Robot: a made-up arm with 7 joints. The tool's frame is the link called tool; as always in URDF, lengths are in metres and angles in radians. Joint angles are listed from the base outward.
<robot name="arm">
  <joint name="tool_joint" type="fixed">
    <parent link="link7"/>
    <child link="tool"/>
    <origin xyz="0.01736 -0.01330 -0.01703" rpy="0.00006 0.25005 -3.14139"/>
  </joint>
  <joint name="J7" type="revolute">
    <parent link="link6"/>
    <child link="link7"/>
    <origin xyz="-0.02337 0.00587 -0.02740" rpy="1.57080 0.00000 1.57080"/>
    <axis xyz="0 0 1"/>
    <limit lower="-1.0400" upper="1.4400"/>
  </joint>
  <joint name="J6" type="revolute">
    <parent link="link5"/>
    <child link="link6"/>
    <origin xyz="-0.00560 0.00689 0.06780" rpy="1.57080 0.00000 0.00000"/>
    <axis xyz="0 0 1"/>
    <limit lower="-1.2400" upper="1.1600"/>
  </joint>
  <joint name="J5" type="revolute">
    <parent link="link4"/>
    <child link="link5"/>
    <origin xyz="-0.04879 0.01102 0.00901" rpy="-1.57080 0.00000 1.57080"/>
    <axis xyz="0 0 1"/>
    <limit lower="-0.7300" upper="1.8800"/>
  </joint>
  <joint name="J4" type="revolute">
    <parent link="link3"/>
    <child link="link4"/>
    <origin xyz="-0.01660 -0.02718 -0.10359" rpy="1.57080 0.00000 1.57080"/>
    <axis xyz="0 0 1"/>
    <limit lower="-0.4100" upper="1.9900"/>
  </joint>
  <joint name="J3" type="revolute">
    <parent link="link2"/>
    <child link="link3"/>
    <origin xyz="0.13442 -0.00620 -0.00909" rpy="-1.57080 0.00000 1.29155"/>
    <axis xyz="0 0 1"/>
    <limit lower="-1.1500" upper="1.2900"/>
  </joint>
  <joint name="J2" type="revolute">
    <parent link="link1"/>
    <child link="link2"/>
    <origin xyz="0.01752 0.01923 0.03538" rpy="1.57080 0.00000 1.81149"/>
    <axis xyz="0 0 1"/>
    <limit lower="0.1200" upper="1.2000"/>
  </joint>
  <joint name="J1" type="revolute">
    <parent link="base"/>
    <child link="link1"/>
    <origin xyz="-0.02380 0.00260 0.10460" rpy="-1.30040 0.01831 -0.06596"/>
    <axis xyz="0 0 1"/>
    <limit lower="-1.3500" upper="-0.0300"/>
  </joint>
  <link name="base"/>
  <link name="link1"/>
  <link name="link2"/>
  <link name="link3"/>
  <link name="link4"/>
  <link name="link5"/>
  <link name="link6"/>
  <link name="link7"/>
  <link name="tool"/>
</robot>
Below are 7 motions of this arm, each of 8 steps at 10 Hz.
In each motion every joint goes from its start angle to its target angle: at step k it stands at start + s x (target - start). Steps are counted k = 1, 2, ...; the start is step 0. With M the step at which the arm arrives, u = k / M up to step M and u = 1 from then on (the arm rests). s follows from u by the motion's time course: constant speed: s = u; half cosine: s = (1 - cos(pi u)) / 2; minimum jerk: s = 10 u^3 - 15 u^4 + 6 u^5.
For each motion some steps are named. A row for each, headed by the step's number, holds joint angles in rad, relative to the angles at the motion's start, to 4 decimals.
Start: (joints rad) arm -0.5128 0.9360 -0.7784 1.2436 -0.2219 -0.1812 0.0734
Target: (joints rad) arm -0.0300 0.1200 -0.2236 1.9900 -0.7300 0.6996 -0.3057
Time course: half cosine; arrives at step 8
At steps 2, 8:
2: 0.0707 -0.1195 0.0812 0.1093 -0.0744 0.1290 -0.0555
8: 0.4828 -0.8160 0.5548 0.7464 -0.5081 0.8808 -0.3791

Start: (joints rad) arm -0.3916 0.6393 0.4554 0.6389 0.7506 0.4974 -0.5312
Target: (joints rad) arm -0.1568 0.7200 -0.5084 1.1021 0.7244 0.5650 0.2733
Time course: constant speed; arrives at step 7
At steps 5, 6, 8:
5: 0.1677 0.0576 -0.6884 0.3309 -0.0187 0.0483 0.5746
6: 0.2013 0.0692 -0.8261 0.3970 -0.0225 0.0579 0.6896
8: 0.2348 0.0807 -0.9638 0.4632 -0.0262 0.0676 0.8045

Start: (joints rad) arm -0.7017 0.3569 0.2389 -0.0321 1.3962 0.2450 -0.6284
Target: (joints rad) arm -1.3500 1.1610 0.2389 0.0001 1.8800 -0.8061 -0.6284
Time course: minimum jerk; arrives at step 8
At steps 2, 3, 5, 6, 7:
2: -0.0671 0.0832 0.0000 0.0033 0.0501 -0.1088 0.0000
3: -0.1784 0.2213 0.0000 0.0089 0.1331 -0.2893 0.0000
5: -0.4699 0.5828 0.0000 0.0233 0.3507 -0.7618 0.0000
6: -0.5812 0.7209 0.0000 0.0289 0.4337 -0.9423 0.0000
7: -0.6379 0.7912 0.0000 0.0317 0.4760 -1.0342 0.0000

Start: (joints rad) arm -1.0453 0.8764 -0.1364 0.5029 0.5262 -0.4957 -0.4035
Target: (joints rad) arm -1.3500 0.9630 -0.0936 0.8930 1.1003 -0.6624 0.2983
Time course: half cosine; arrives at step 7
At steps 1, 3, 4, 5, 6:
1: -0.0151 0.0043 0.0021 0.0193 0.0284 -0.0083 0.0348
3: -0.1184 0.0337 0.0166 0.1516 0.2232 -0.0648 0.2728
4: -0.1863 0.0529 0.0262 0.2385 0.3509 -0.1019 0.4290
5: -0.2473 0.0703 0.0347 0.3167 0.4660 -0.1353 0.5697
6: -0.2896 0.0823 0.0407 0.3708 0.5457 -0.1584 0.6670

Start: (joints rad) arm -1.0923 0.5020 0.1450 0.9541 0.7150 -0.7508 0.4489
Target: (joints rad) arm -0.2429 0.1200 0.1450 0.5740 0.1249 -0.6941 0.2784
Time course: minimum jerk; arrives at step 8
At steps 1, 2, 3, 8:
1: 0.0136 -0.0061 0.0000 -0.0061 -0.0095 0.0009 -0.0027
2: 0.0879 -0.0395 0.0000 -0.0393 -0.0611 0.0059 -0.0176
3: 0.2338 -0.1051 0.0000 -0.1046 -0.1624 0.0156 -0.0469
8: 0.8494 -0.3820 0.0000 -0.3801 -0.5901 0.0567 -0.1705

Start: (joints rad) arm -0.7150 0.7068 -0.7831 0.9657 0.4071 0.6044 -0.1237
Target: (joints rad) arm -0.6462 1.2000 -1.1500 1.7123 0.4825 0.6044 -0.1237
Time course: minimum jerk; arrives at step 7
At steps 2, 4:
2: 0.0100 0.0714 -0.0531 0.1080 0.0109 0.0000 0.0000
4: 0.0435 0.3118 -0.2319 0.4719 0.0477 0.0000 0.0000

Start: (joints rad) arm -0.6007 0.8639 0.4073 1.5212 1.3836 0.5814 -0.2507
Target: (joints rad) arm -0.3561 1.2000 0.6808 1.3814 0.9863 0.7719 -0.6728
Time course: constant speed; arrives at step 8
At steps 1, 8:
1: 0.0306 0.0420 0.0342 -0.0175 -0.0497 0.0238 -0.0528
8: 0.2446 0.3361 0.2735 -0.1398 -0.3973 0.1905 -0.4221

